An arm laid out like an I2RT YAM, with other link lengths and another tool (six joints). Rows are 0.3 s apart.
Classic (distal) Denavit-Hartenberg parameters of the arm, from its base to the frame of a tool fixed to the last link. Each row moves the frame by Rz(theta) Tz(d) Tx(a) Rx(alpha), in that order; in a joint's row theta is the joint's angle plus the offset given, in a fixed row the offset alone. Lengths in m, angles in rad.
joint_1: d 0.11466; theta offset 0; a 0.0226; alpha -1.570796
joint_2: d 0; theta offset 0; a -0.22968; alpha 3.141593
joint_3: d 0; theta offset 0.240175; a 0.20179; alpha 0
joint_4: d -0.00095; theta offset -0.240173; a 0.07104; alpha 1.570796
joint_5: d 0.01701; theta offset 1.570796; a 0; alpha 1.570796
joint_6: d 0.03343; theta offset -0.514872; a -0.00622; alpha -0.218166
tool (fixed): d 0.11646; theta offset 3.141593; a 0; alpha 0
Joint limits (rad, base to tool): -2.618..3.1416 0..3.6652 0..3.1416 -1.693..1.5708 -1.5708..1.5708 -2.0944..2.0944
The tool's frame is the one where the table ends.
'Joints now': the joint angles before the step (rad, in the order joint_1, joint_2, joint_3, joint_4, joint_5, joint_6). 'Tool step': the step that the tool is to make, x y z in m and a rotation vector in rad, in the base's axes. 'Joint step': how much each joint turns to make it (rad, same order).
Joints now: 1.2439 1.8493 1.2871 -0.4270 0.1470 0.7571
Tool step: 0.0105 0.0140 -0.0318 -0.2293 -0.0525 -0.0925
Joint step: 0.0463 0.2905 0.3227 -0.2523 0.1685 0.0712
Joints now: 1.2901 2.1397 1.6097 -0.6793 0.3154 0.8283
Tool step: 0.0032 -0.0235 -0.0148 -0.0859 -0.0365 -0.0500
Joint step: 0.0001 0.0065 -0.0663 -0.0102 0.0716 0.0309
